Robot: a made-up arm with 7 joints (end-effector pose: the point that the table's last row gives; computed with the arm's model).
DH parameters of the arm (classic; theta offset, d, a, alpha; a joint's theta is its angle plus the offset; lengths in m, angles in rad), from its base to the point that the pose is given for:
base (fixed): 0 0 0 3.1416
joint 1: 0 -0.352 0 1.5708
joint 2: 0 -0.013 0 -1.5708
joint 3: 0 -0.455 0 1.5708
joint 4: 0 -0.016 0 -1.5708
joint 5: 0 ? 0 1.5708
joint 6: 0 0 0 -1.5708
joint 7: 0 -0.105 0 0
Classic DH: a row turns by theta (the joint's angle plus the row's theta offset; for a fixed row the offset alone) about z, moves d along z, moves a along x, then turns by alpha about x.
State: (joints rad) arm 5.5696 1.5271 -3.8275 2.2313 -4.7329 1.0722 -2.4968
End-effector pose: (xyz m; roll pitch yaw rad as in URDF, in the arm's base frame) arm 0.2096 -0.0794 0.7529 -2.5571 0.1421 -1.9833
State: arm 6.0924 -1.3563 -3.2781 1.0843 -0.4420 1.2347 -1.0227
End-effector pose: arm -0.6775 -0.2404 0.0005 0.3331 -0.6671 -1.1483
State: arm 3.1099 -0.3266 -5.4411 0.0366 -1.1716 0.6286 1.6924
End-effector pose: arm 0.2711 0.0279 1.3428 2.8186 -0.1111 1.8102
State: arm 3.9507 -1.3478 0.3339 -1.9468 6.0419 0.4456 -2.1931
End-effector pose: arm 0.1514 -0.3974 -0.1007 0.5129 -0.0699 3.0012
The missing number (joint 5, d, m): -0.487
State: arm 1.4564 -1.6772 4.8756 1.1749 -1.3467 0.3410 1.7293
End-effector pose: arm 0.4456 0.7331 0.3504 1.3284 -0.5379 -1.0461
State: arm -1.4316 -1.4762 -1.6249 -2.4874 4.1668 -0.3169 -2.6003
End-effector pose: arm 0.3778 -0.0465 0.4156 -2.8226 -1.3143 -2.8315
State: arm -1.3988 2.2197 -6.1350 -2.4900 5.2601 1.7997 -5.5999
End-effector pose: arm -0.0555 0.2955 0.5264 1.3492 0.5837 0.7729
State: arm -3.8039 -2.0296 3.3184 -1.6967 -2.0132 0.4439 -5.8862
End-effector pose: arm 0.3674 0.4621 0.6947 -2.9296 0.5367 2.4739
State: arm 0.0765 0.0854 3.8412 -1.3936 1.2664 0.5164 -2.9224
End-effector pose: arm 0.4961 -0.3667 0.8816 1.7907 -0.0552 -1.8389
